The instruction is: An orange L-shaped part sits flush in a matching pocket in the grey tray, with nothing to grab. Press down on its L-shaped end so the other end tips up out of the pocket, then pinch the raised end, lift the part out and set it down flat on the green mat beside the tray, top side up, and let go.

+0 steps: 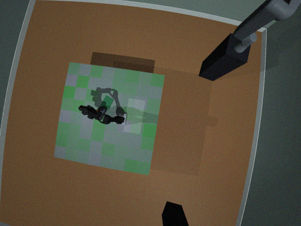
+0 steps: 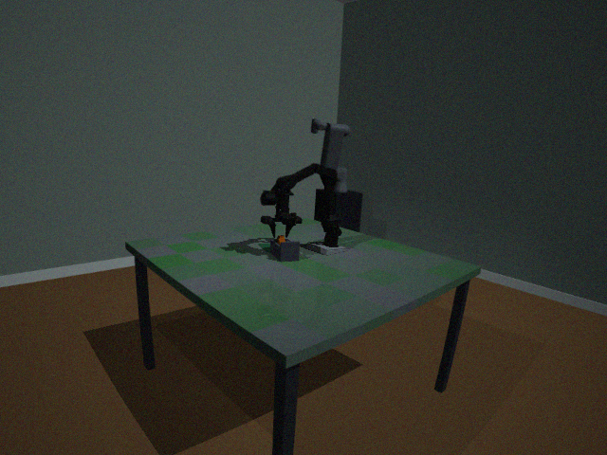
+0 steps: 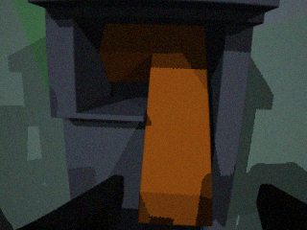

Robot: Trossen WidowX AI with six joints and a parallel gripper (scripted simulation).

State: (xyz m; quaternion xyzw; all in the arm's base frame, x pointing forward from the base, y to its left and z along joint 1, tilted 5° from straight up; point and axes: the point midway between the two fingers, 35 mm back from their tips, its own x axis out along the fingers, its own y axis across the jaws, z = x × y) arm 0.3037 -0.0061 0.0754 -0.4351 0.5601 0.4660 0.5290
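The orange L-shaped part lies 5 cm below my gripper tip, 4 cm to the left of it and 2 cm behind it.
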